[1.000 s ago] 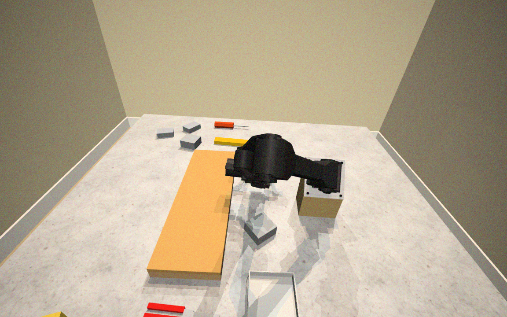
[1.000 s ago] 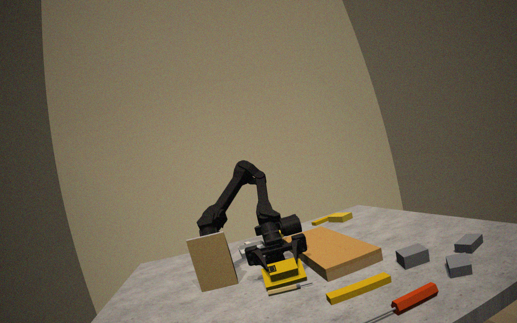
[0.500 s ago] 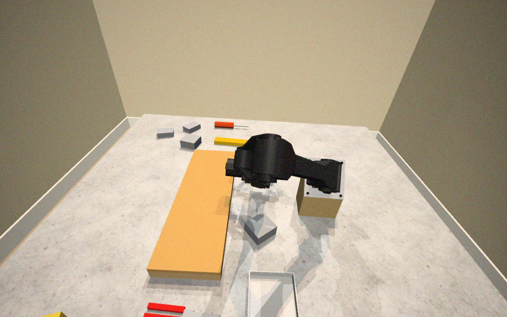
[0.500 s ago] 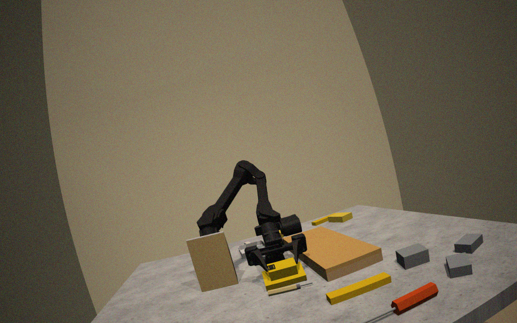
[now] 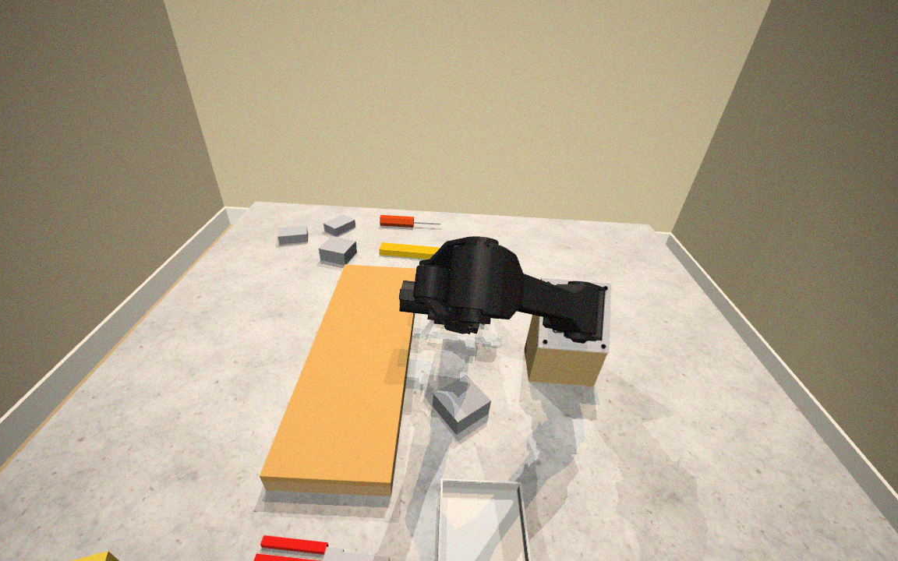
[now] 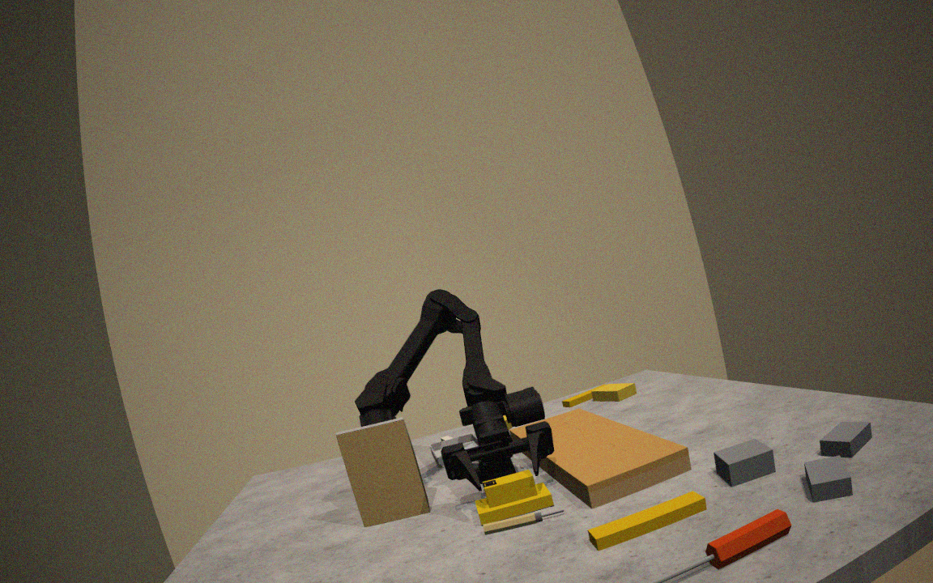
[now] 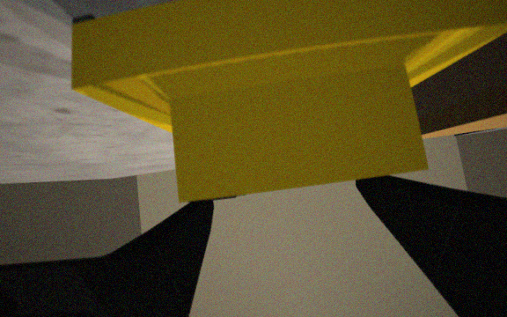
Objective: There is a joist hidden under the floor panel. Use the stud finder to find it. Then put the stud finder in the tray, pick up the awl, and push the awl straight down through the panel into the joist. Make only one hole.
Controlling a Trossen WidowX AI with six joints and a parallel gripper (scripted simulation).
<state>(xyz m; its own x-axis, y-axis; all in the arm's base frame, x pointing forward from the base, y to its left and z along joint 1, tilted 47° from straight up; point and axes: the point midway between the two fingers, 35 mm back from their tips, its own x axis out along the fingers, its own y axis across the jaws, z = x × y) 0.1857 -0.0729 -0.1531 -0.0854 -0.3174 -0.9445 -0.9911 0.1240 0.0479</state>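
Right now the stud finder is 1 cm behind my gripper tip, 3 cm to the left of it and 2 cm below it. Also, from my gripper tip: square light (3 cm behind, 4 cm to the left); white tray (1 cm behind, 51 cm to the left, 5 cm below); wooden-handled awl (1 cm ahead, 5 cm to the right, 5 cm below).
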